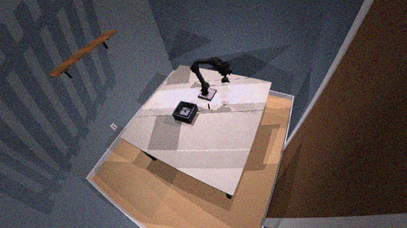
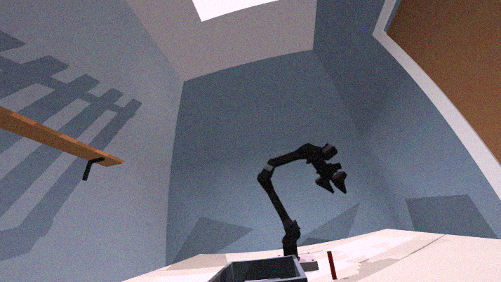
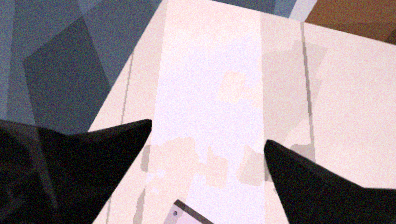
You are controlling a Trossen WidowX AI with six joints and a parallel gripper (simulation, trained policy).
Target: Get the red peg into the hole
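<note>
Right now my gripper tip is 240 mm short of the red peg, 230 mm above it and 120 mm to the left of it. The rest, counted from my gripper tip: grey plate 430 mm ahead, 280 mm to the right, 220 mm below; then dark box 430 mm ahead, 280 mm to the right, 240 mm below.
</note>
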